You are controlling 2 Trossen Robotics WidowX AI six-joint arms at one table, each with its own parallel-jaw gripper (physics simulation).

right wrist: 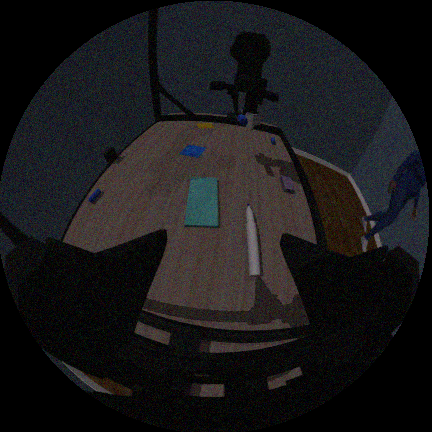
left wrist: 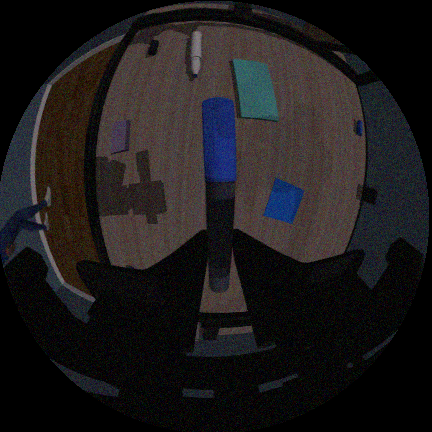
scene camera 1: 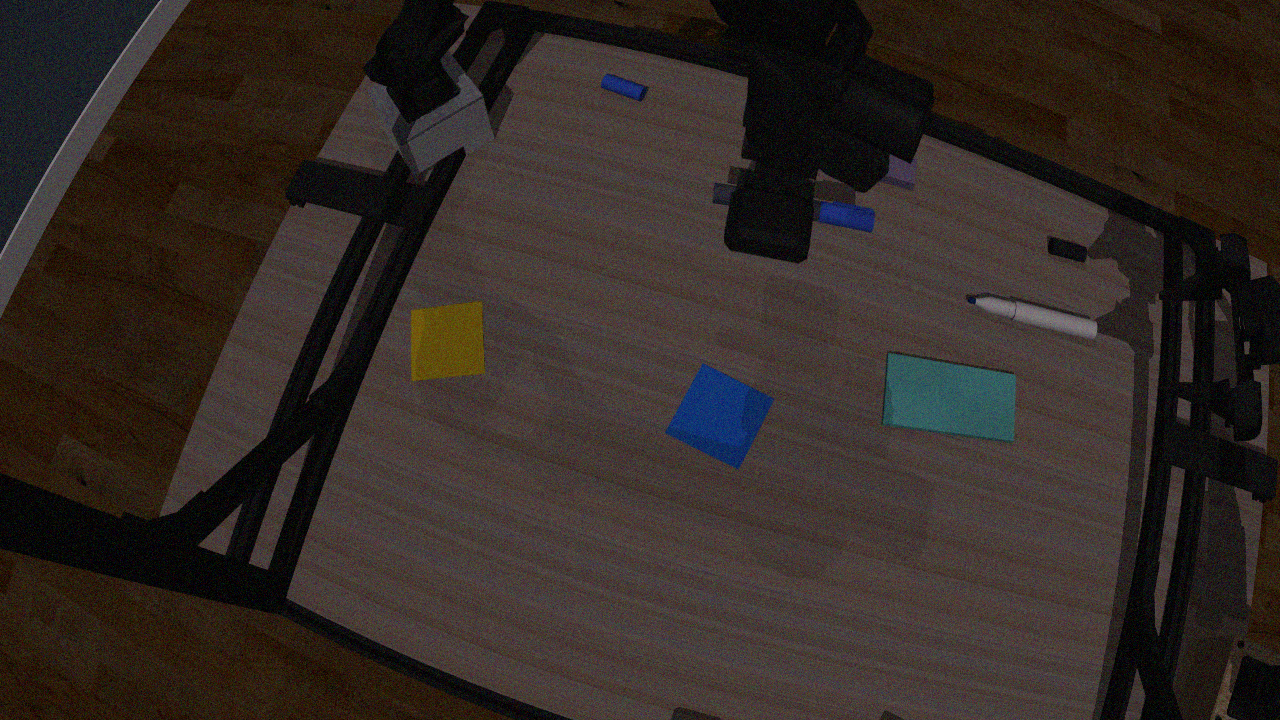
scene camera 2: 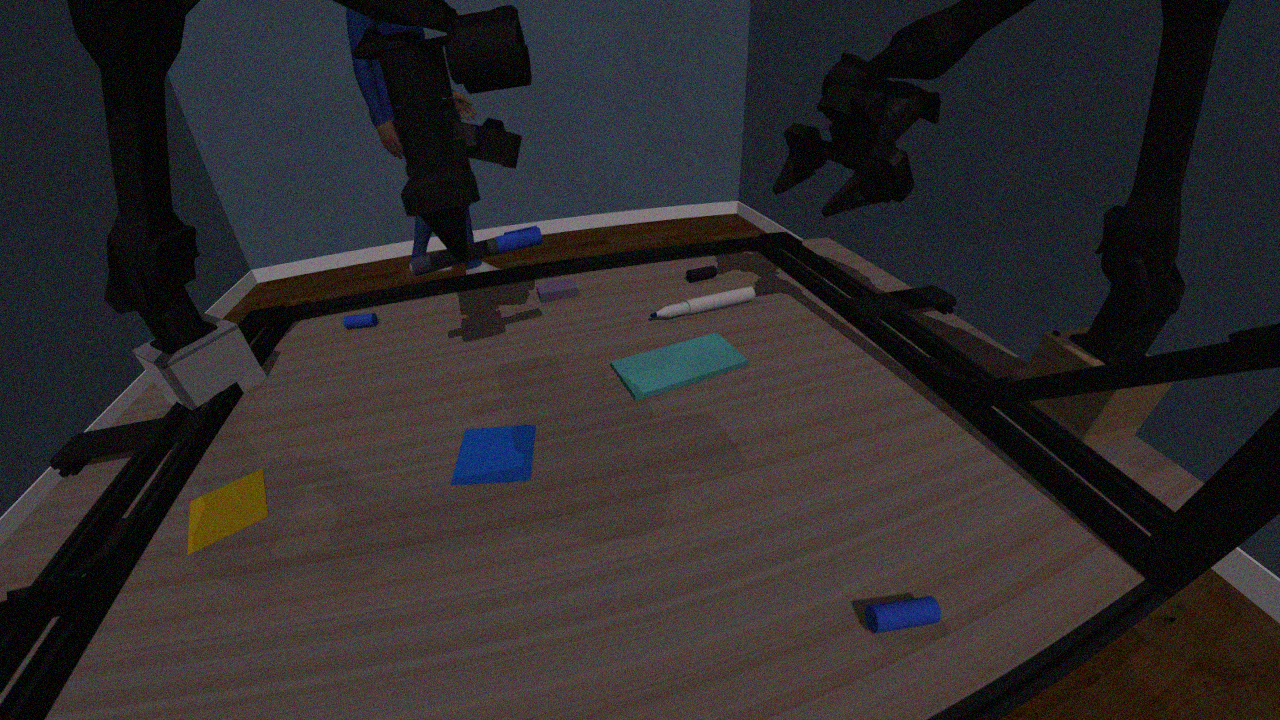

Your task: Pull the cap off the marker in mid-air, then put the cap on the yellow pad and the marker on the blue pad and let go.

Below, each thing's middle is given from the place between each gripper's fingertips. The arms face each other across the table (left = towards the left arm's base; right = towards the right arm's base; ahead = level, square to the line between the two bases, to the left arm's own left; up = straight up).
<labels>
I see the dark grey marker (scene camera 2: 444, 259) 10 mm to the right of my left hand and 10 mm ahead of it. Also, from my left hand: blue pad (scene camera 1: 720, 416): 150 mm below, 140 mm behind, 50 mm to the right; teal block (scene camera 1: 919, 394): 230 mm to the right, 150 mm below, 20 mm ahead; white marker (scene camera 1: 1017, 311): 270 mm to the right, 160 mm ahead, 140 mm below.
I see the white marker 160 mm below my right hand, 110 mm to the left of it and 40 mm ahead of it. Round my right hand: dark grey marker: 360 mm to the left, 120 mm behind, 20 mm below; then blue pad: 320 mm to the left, 260 mm behind, 170 mm below; then teal block: 170 mm below, 140 mm to the left, 110 mm behind.
</labels>
